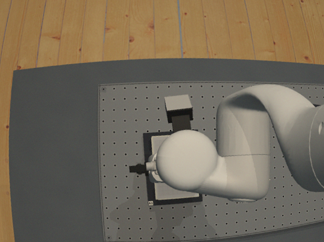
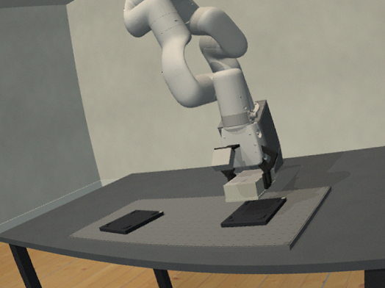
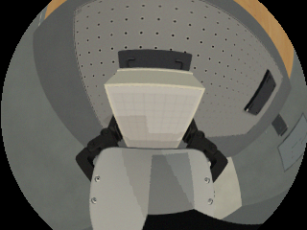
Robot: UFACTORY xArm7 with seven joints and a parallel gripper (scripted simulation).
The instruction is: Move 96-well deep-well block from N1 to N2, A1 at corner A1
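The nest N2 lies 37 cm to the right of my hand, 7 cm below it and 1 cm behind it. The rest, counted from my hand: deep-well block (right at my hand); then A1 label (7 cm to the left, 7 cm below, 7 cm behind); then nest N1 (7 cm below).
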